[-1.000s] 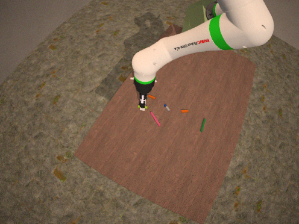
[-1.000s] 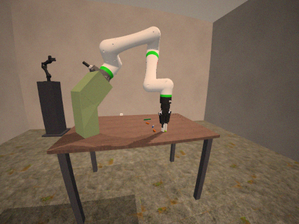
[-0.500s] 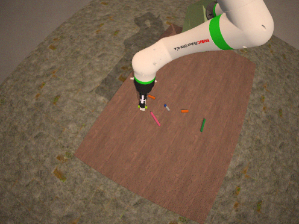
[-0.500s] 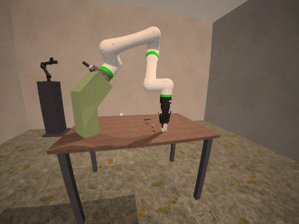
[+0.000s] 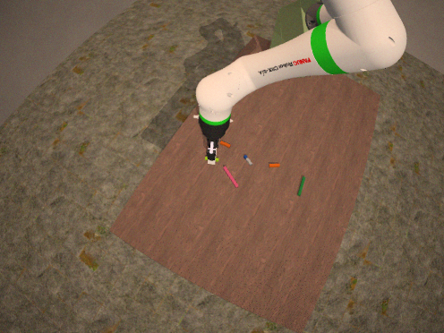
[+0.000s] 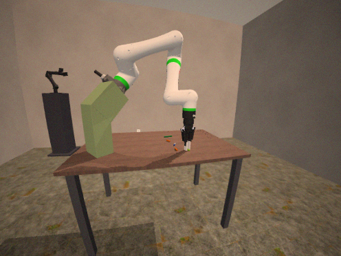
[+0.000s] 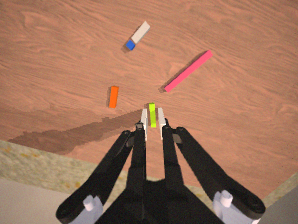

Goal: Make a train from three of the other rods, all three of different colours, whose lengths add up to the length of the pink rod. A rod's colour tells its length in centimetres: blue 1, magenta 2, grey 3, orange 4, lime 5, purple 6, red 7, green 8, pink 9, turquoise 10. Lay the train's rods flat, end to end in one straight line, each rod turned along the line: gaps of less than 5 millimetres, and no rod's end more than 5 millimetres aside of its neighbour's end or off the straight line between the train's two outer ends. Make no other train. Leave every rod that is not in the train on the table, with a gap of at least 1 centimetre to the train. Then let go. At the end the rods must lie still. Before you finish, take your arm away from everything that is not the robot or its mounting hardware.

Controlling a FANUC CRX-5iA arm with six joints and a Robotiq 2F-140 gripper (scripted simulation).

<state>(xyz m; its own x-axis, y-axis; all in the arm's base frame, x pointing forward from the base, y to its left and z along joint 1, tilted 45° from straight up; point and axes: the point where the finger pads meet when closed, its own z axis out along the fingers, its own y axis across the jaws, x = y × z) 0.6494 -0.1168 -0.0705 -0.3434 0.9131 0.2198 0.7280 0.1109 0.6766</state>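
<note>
Now: hand 7 cm past the grey rod, 12 cm to the right of it and 3 cm above it. From my hand the other things lie so: blue rod: 8 cm behind, 10 cm to the left, 3 cm below; lime rod: 3 cm below; pink rod: 2 cm ahead, 10 cm to the left, 3 cm below.
</note>
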